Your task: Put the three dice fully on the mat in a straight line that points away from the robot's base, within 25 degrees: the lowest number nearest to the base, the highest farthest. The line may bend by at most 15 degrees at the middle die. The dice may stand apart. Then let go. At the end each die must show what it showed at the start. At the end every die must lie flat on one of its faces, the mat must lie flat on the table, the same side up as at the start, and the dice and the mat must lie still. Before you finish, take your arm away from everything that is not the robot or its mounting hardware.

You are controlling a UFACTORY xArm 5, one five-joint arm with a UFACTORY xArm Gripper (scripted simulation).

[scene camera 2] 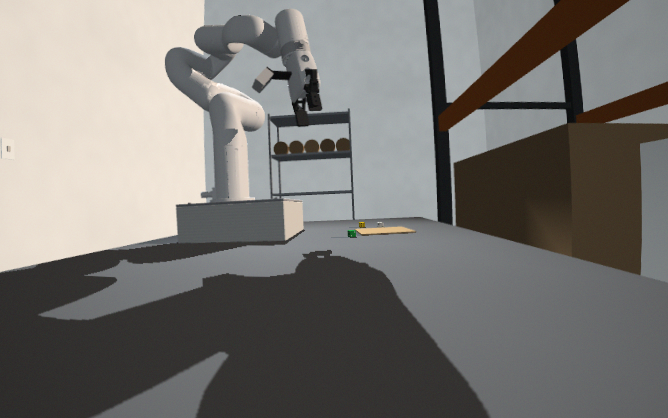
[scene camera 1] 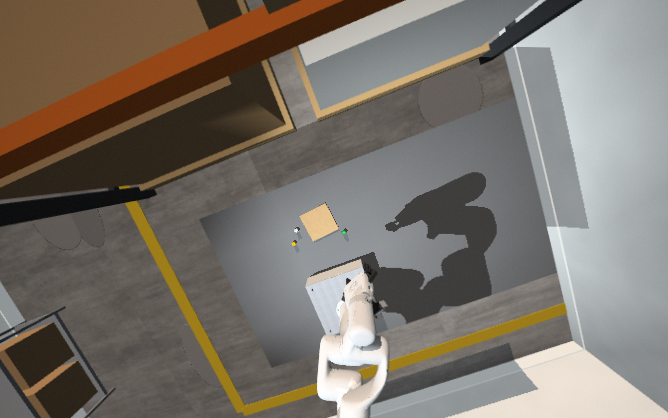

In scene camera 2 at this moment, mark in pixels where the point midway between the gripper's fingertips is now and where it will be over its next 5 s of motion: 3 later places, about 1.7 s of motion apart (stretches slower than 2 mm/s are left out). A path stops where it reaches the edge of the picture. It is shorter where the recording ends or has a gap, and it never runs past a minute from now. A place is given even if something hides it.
The gripper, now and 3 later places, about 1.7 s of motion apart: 309,118; 335,191; 345,220; 366,216
